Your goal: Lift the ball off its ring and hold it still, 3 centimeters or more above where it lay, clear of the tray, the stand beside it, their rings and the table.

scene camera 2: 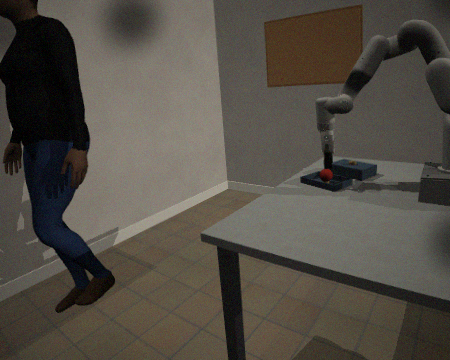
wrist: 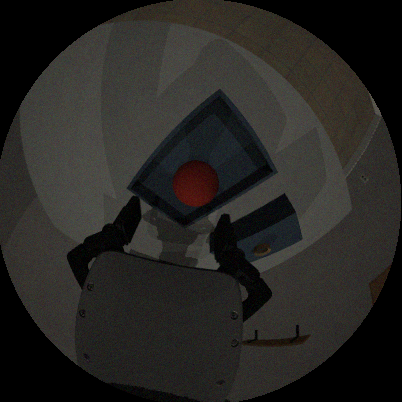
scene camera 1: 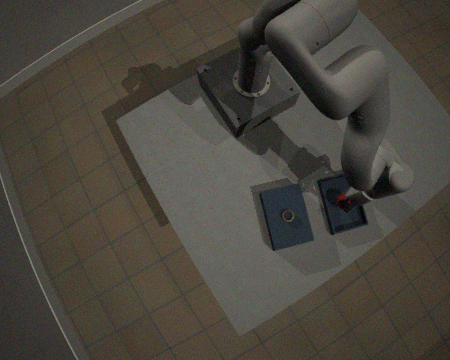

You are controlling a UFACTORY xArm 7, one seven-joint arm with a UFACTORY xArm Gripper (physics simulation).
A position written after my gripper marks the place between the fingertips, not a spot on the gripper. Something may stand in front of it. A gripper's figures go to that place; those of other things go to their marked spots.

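A blue stand [wrist: 273, 226] is 0.24 m from the lens, and the spots on the stand and on a red ball [wrist: 195, 182] are 0.16 m apart. The ball is 0.14 m from the lens, and my gripper [wrist: 178, 214] is 0.14 m from the lens as well.
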